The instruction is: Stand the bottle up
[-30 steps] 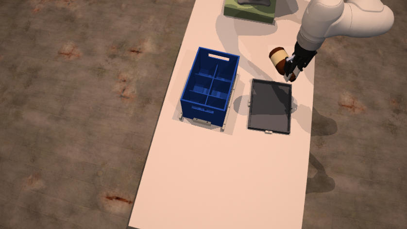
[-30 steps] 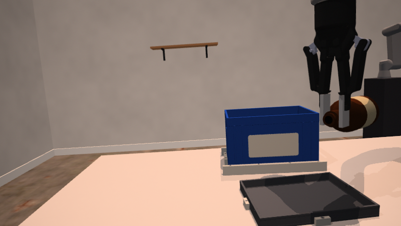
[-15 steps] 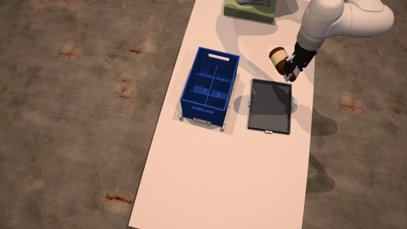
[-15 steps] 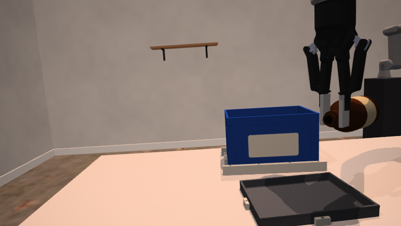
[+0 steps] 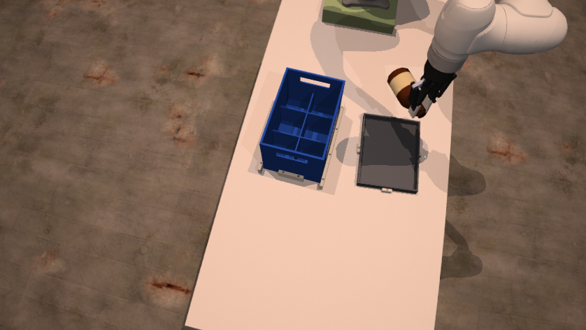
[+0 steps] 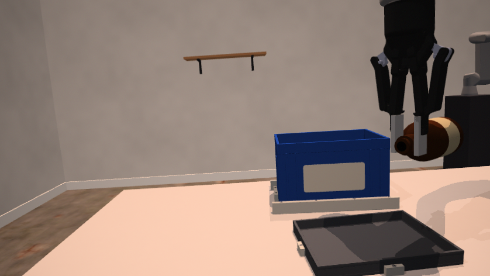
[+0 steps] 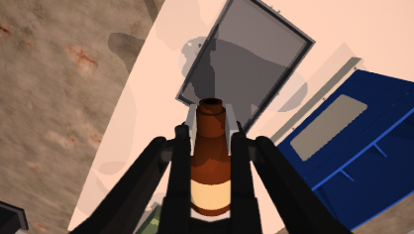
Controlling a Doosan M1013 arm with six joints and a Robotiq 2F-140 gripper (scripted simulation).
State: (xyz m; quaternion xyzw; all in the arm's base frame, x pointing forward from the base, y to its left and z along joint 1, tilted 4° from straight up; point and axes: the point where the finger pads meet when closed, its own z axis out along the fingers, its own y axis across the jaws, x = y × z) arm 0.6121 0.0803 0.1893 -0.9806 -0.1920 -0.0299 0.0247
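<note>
Now: the brown bottle 50 mm behind my hand, 20 mm to the right of it and 20 mm below it. Also, from my hand: blue crate: 10 mm behind, 330 mm to the right, 140 mm below; then dark grey tray: 50 mm ahead, 50 mm to the right, 210 mm below.
</note>
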